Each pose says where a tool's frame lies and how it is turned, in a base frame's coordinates. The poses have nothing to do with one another.
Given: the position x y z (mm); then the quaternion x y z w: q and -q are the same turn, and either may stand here.
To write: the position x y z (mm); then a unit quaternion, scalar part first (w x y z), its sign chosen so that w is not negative. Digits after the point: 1 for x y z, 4 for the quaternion.
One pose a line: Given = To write
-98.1 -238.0 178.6 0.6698 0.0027 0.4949 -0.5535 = -98.1 -238.0 178.6 0.5535 -0.6698 -0.0027 -0.4949
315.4 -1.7 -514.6 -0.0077 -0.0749 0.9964 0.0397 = 315.4 -1.7 -514.6 0.0397 -0.0077 -0.0749 0.9964
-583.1 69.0 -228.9 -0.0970 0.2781 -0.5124 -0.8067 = -583.1 69.0 -228.9 0.8067 0.0970 -0.2781 0.5124
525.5 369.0 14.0 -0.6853 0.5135 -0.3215 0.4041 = 525.5 369.0 14.0 0.4041 -0.6853 0.5135 -0.3215
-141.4 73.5 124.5 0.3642 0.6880 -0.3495 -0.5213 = -141.4 73.5 124.5 0.5213 -0.3642 -0.6880 0.3495
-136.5 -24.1 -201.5 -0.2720 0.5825 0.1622 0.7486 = -136.5 -24.1 -201.5 0.7486 -0.2720 0.5825 0.1622
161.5 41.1 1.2 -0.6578 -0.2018 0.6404 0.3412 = 161.5 41.1 1.2 0.3412 -0.6578 -0.2018 0.6404
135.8 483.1 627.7 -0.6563 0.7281 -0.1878 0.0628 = 135.8 483.1 627.7 0.0628 -0.6563 0.7281 -0.1878
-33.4 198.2 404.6 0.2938 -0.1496 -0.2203 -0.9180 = -33.4 198.2 404.6 0.9180 -0.2938 0.1496 0.2203
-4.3 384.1 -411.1 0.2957 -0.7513 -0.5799 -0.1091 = -4.3 384.1 -411.1 0.1091 -0.2957 0.7513 0.5799
